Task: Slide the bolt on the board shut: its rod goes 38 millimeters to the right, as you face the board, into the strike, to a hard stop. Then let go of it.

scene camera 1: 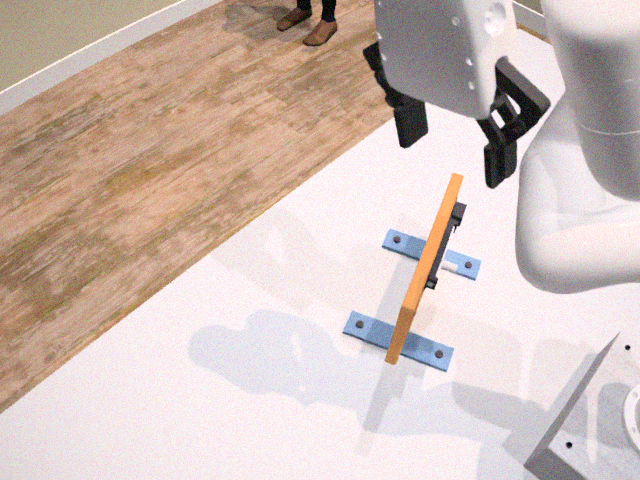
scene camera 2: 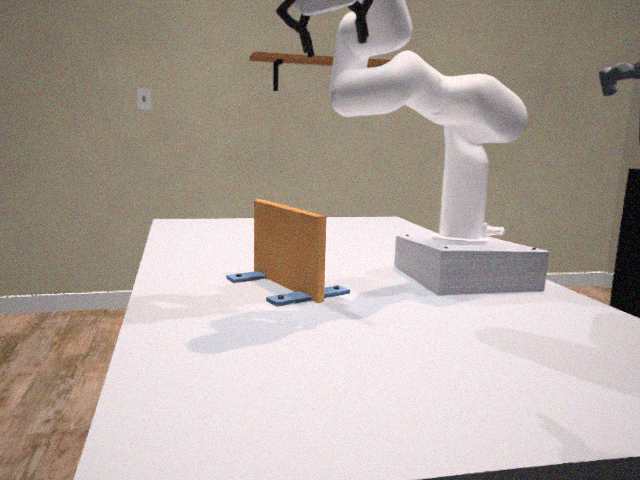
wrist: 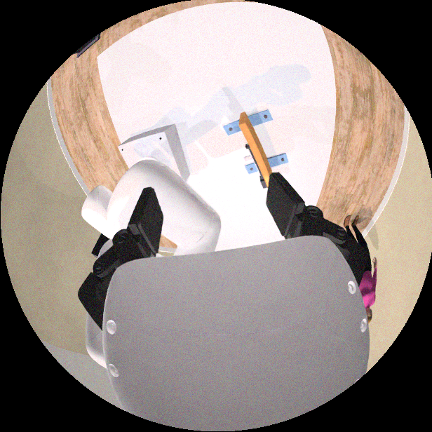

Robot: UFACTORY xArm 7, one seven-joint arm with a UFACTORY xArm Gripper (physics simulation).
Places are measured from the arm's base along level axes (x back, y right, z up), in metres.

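Pixels of known places: gripper, fingertip midpoint: (scene camera 1: 455, 158) (scene camera 2: 337, 50); arm's base, link origin: (scene camera 2: 460, 240).
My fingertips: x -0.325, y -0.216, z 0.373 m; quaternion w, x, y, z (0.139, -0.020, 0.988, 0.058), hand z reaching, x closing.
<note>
For each thing: its top centre in the pictures, then the offset to it from my fingertips. "spot": a spot on its surface instead.
- orange board, top centre: (scene camera 1: 436, 234) (scene camera 2: 287, 207) dz -0.288, dx -0.074, dy +0.136 m
- dark bolt hardware, top centre: (scene camera 1: 454, 237) dz -0.304, dx -0.060, dy +0.165 m
- white knob, top centre: (scene camera 1: 450, 264) dz -0.316, dx -0.037, dy +0.134 m
- small dark end piece, surface spot: (scene camera 1: 431, 283) spot: dz -0.320, dx -0.032, dy +0.092 m
- larger dark block, surface spot: (scene camera 1: 458, 212) spot: dz -0.312, dx -0.092, dy +0.211 m
The orange board (scene camera 1: 433, 253) (scene camera 2: 289, 248) (wrist: 256, 150) stands upright on two blue feet. The dark bolt hardware (scene camera 1: 443, 248) is on its robot-facing side, seen at a steep slant. A white knob (scene camera 1: 449, 266) (wrist: 247, 158) sticks out from it, near the small dark end piece (scene camera 1: 431, 283) (wrist: 247, 146). A larger dark block (scene camera 1: 458, 212) (wrist: 264, 183) is at the other end. How far the rod is out cannot be told; scene camera 2 shows the board's back. My gripper (scene camera 1: 450, 161) (scene camera 2: 336, 46) (wrist: 213, 193) is open and empty, high above the table, away from the knob.
The blue feet (scene camera 1: 426, 350) (scene camera 2: 284, 298) with dark screws stick out on both sides of the board. The grey robot base (scene camera 1: 594, 403) (scene camera 2: 493, 271) stands on the bolt side. A wooden shelf (scene camera 2: 261, 57) is on the wall behind. A person's shoes (scene camera 1: 320, 33) show on the floor.
</note>
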